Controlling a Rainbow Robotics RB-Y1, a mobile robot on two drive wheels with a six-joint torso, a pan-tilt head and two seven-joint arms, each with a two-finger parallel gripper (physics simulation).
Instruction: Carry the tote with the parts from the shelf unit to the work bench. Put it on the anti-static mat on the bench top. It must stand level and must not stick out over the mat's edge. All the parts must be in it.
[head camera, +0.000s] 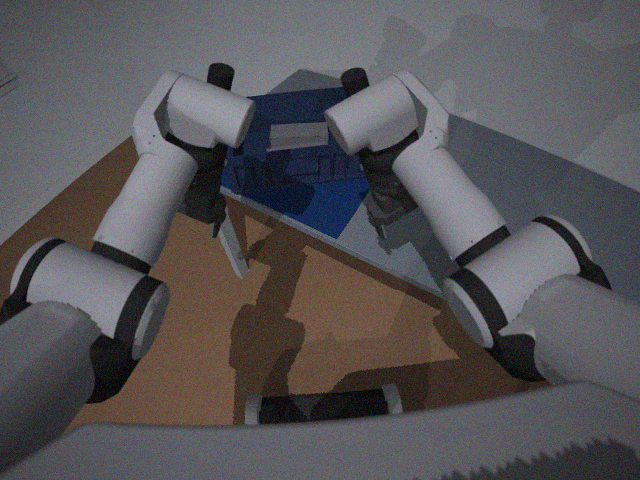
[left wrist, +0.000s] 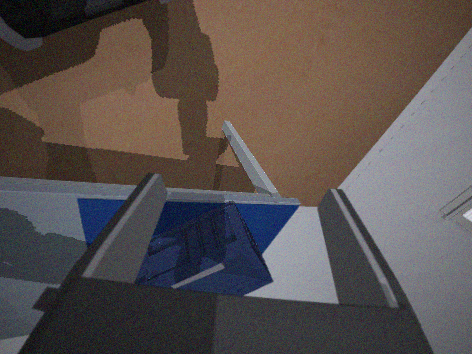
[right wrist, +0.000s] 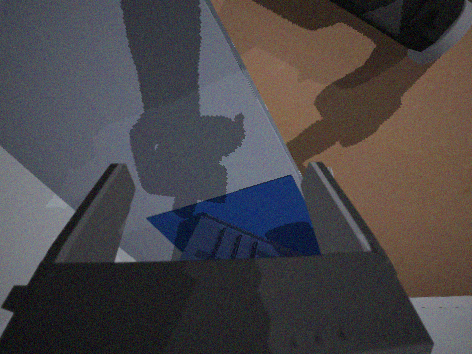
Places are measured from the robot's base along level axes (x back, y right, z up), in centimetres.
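Pixels of known places: left gripper, between the fingertips: (head camera: 188, 223) (left wrist: 242, 191); right gripper, between the fingertips: (head camera: 406, 220) (right wrist: 219, 174); robot's base, origin of its link: (head camera: 323, 418).
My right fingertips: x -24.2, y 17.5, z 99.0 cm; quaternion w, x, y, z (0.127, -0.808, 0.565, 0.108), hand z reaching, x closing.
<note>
Ahead of a thing's pixels: the offset from my right fingertips to its top centre. Level surfaces: height alone.
The dark blue, see-through tote {dx -46.4, dy -21.1, dz -7.8 cm} (head camera: 341, 167) (left wrist: 240, 262) (right wrist: 200, 242) appears upright over the blue mat {dz -22.4 cm} (head camera: 336, 211) (left wrist: 275, 217) (right wrist: 265, 200) on the bench top. In the left wrist view its corner shows across the mat's edge line; I cannot tell whether it sticks out. A light grey part {dx -52.2, dy -19.4, dz -16.7 cm} (head camera: 298, 136) (left wrist: 200, 276) shows in the tote; the number of parts is unclear. My left gripper (head camera: 219, 223) (left wrist: 242, 191) is open and empty, toward the tote's left in the head view. My right gripper (head camera: 381, 229) (right wrist: 219, 174) is open and empty, toward its right. The arms hide the tote's sides.
The grey bench top {dz -22.6 cm} (head camera: 516, 170) (right wrist: 65, 105) extends to the right in the head view. Its front edge slants across the brown floor {dz -98.9 cm} (head camera: 356, 294) (left wrist: 310, 90). A light bar (head camera: 233, 250) (left wrist: 250, 162) shows below that edge. Pale wall or floor lies beyond the bench.
</note>
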